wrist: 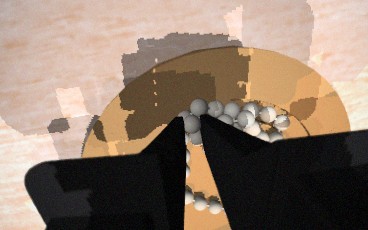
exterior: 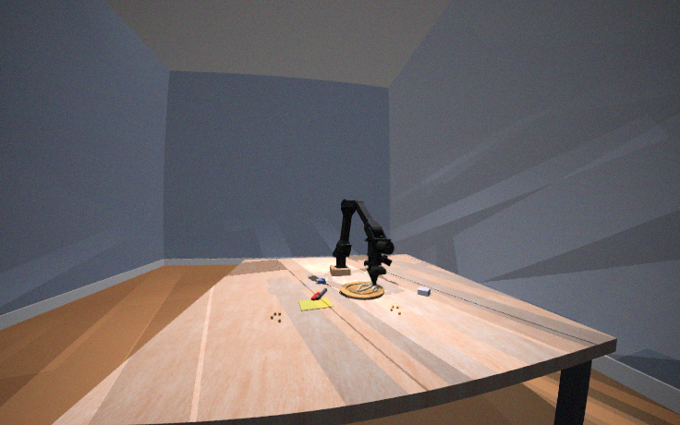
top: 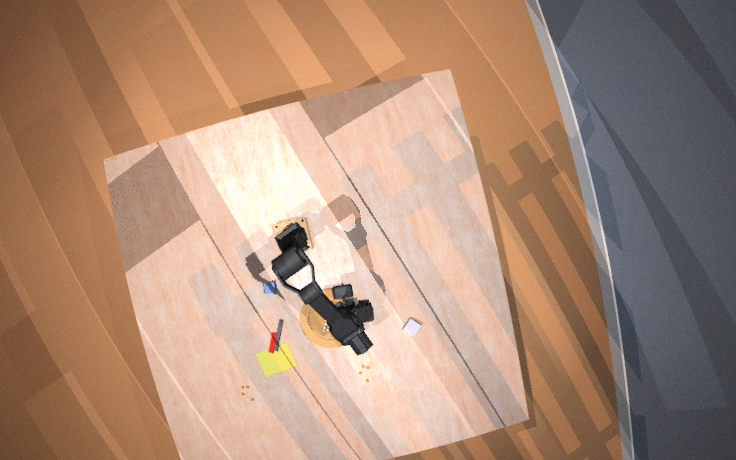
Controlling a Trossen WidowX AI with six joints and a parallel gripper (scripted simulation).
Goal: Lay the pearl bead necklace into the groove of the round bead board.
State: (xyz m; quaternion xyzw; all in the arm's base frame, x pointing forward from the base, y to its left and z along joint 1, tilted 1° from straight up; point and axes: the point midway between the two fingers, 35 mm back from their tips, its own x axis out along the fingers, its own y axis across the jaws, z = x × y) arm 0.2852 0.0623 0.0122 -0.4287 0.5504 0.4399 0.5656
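Right now the round bead board is 7 cm to the right of my gripper tip, 1 cm below it and 1 cm ahead of it. Also, from my gripper tip: grey block: 17 cm to the left, 14 cm ahead, 1 cm below; blue block: 21 cm to the right, 17 cm behind, 1 cm below; red marker: 27 cm to the right, 1 cm below.
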